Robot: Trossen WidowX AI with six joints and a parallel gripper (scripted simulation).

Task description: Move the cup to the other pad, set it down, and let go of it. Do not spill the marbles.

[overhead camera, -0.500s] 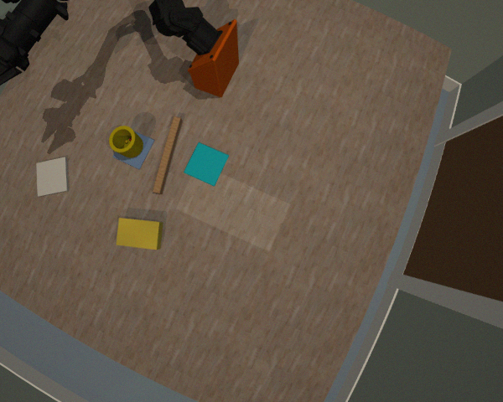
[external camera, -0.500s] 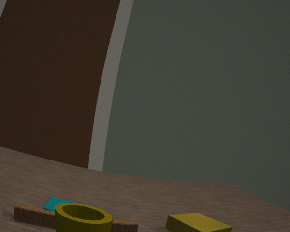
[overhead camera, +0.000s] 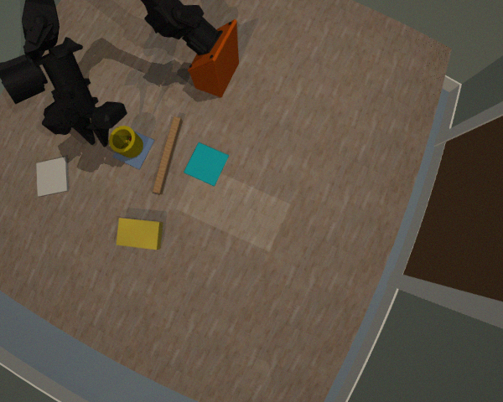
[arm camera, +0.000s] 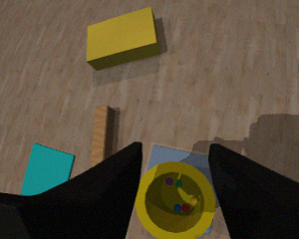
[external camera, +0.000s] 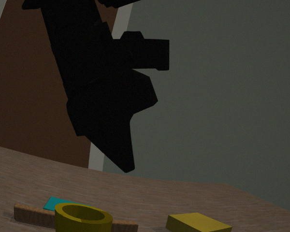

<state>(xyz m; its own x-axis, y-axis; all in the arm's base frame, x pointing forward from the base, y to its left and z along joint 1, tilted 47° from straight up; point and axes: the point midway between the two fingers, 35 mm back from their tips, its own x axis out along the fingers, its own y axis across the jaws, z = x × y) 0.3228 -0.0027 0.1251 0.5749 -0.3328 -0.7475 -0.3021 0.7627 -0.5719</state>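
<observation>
My gripper tip is now 110 mm above the yellow cup and 50 mm past it. Also, from my gripper tip: yellow block: 150 mm to the left, 150 mm ahead, 130 mm below; blue pad: 150 mm below, 40 mm behind; wooden bar: 140 mm below, 100 mm to the left, 70 mm behind.
</observation>
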